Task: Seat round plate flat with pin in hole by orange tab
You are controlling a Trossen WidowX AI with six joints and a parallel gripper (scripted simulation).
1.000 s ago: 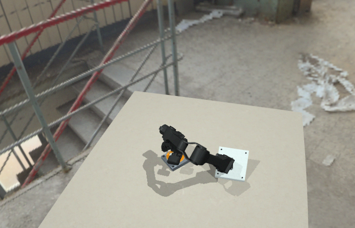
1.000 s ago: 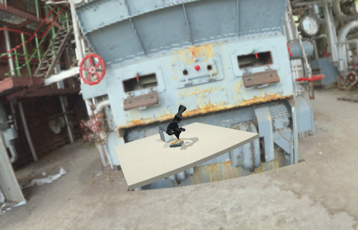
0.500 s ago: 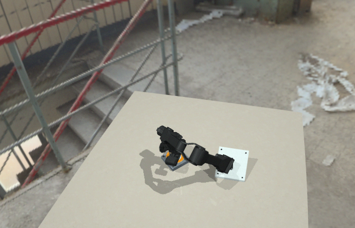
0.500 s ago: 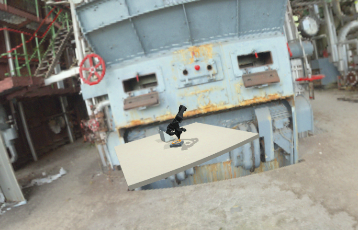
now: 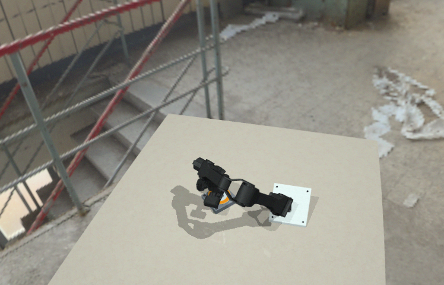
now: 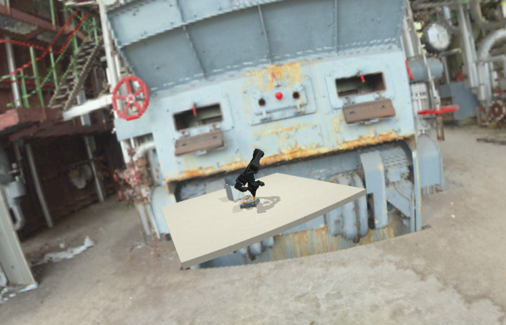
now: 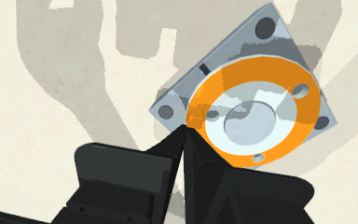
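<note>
Now: the square grey base 1 cm ahead of my gripper tip, 5 cm to the right of it and 2 cm below it.
</note>
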